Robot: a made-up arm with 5 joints. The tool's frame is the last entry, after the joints. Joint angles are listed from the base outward.
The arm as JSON. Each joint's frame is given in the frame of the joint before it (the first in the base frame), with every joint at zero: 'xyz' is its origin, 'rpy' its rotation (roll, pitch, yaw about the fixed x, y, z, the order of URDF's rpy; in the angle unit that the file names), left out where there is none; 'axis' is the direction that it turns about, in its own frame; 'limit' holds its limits. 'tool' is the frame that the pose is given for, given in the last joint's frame.
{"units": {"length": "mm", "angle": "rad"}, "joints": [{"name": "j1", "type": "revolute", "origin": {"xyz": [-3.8, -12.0, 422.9], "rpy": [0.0, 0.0, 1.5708]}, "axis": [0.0, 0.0, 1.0], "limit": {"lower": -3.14, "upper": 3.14}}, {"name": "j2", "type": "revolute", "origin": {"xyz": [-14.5, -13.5, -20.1], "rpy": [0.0, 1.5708, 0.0]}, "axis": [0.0, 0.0, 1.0], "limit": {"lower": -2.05, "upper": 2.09}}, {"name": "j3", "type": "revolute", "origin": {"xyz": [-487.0, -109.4, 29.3], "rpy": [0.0, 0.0, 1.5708]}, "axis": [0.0, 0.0, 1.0], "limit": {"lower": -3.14, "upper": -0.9}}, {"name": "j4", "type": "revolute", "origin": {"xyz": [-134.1, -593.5, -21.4]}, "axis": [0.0, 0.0, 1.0], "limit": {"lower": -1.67, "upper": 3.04}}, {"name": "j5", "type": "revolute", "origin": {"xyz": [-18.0, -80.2, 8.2], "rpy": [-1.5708, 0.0, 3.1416]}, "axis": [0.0, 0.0, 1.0], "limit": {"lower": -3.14, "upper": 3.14}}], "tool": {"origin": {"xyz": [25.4, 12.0, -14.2], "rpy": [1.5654, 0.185, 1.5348]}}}
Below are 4 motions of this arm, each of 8 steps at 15 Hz.
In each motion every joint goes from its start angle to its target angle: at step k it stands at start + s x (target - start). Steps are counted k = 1, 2, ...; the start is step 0. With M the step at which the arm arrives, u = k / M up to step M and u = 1 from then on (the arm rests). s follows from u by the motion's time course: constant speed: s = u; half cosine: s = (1 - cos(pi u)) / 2; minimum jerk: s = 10 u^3 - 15 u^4 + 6 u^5.
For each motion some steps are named. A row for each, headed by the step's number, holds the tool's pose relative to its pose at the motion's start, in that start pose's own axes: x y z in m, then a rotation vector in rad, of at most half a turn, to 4 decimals.
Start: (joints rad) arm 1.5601 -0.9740 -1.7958 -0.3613 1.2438
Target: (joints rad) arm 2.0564 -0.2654 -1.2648 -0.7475 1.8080
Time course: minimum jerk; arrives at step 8
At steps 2, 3, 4, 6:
2: 0.1043 0.0294 -0.0334 -0.0512 0.1024 -0.0820
3: 0.2702 0.0489 -0.1112 -0.1350 0.2713 -0.2192
4: 0.4613 0.0198 -0.2458 -0.2423 0.4874 -0.4029
6: 0.6873 -0.1679 -0.5199 -0.4247 0.8408 -0.7449

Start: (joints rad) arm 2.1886 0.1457 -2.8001 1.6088 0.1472
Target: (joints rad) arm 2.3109 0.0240 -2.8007 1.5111 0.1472
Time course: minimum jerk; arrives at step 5
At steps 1, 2, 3, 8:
1: -0.0013 -0.0085 -0.0012 0.0124 -0.0013 0.0075
2: -0.0060 -0.0464 -0.0072 0.0678 -0.0061 0.0418
3: -0.0085 -0.0992 -0.0175 0.1451 -0.0103 0.0914
8: -0.0069 -0.1445 -0.0282 0.2115 -0.0114 0.1358

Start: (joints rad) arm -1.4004 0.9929 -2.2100 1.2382 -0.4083
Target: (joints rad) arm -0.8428 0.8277 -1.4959 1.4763 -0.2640
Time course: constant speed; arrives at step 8
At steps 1, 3, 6, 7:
1: -0.0831 0.0210 0.0157 -0.0802 -0.0676 0.0367
3: -0.2496 0.0598 0.0198 -0.2499 -0.2030 0.0858
6: -0.4835 0.1097 -0.0393 -0.5213 -0.4015 0.0967
7: -0.5530 0.1240 -0.0747 -0.6145 -0.4650 0.0831

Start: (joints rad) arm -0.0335 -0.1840 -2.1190 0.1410 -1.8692
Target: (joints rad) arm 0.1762 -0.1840 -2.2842 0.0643 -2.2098
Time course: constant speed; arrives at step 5
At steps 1, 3, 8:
1: 0.0267 -0.0051 0.0095 0.0224 -0.0402 -0.0577
3: 0.0791 -0.0186 0.0233 0.0513 -0.1179 -0.1740
8: 0.1295 -0.0363 0.0302 0.0593 -0.1917 -0.2892

